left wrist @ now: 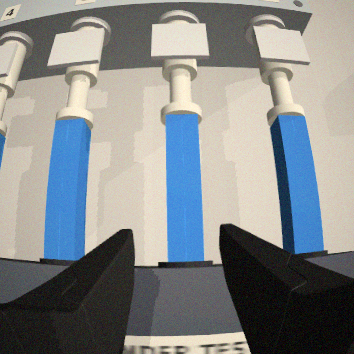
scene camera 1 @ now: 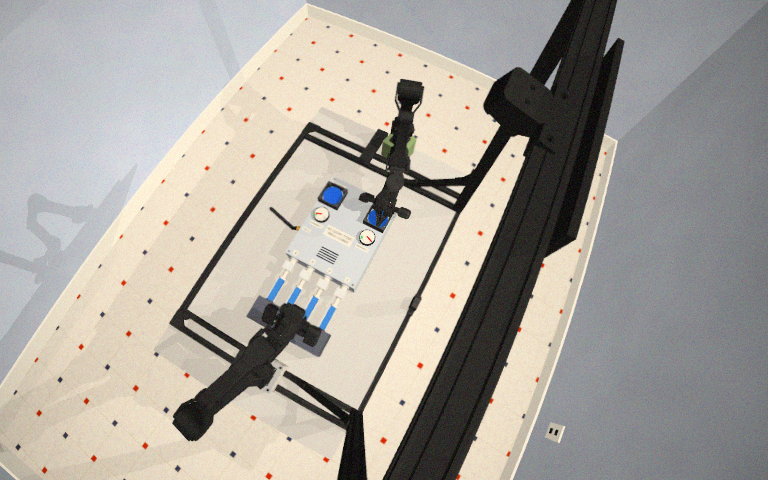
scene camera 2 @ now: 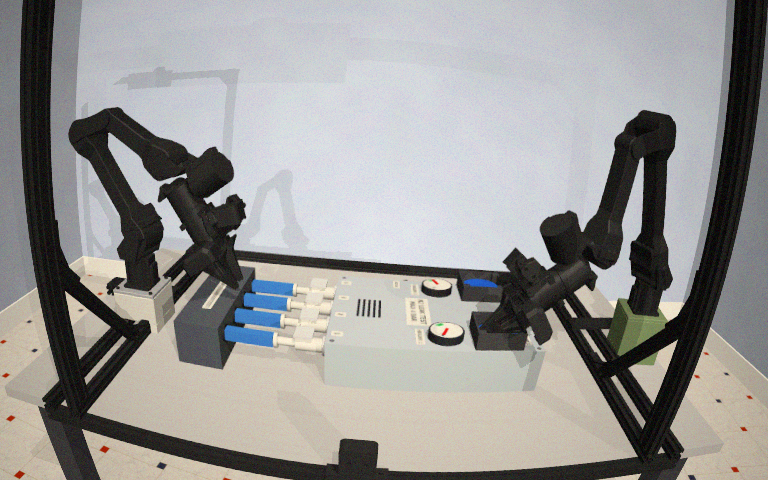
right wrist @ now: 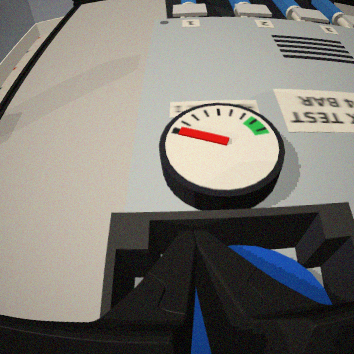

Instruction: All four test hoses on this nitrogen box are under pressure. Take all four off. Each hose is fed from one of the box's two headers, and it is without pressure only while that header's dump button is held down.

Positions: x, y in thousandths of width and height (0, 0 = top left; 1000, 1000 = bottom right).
Labels:
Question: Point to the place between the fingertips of my right gripper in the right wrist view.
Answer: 544, 682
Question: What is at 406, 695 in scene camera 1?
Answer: My left gripper.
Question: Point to a grey nitrogen box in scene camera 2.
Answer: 499, 697

